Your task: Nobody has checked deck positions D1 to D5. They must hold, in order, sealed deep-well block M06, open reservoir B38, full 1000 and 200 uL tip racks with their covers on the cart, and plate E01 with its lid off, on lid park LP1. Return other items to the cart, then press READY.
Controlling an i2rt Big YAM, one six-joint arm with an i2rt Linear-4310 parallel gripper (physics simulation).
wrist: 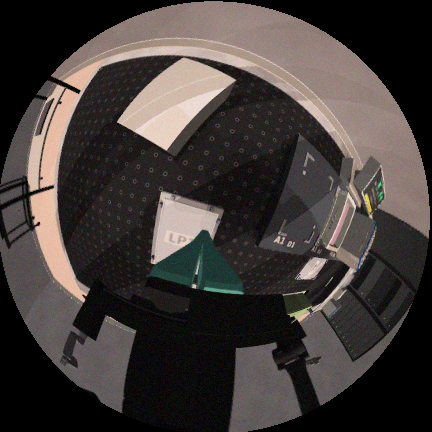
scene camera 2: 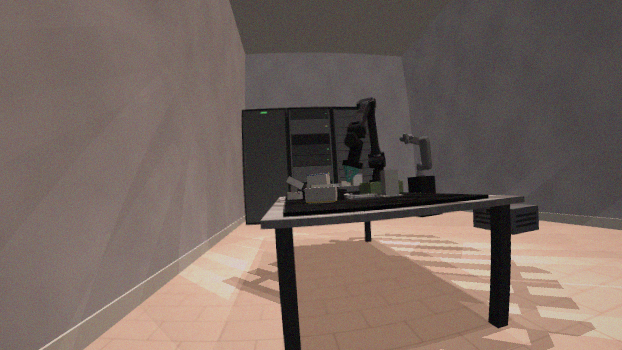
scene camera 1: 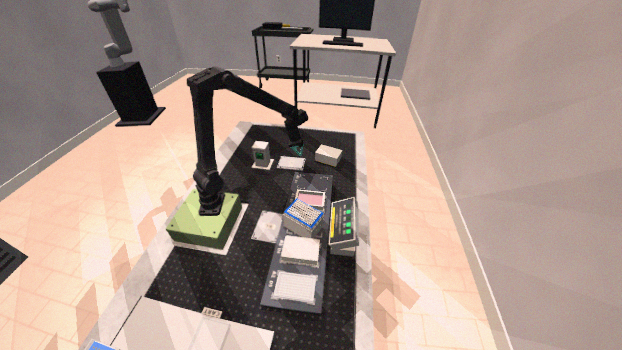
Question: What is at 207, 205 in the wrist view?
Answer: A LP1 pad.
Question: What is the gripper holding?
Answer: Nothing.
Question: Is the gripper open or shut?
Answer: Shut.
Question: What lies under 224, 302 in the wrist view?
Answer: The gripper.
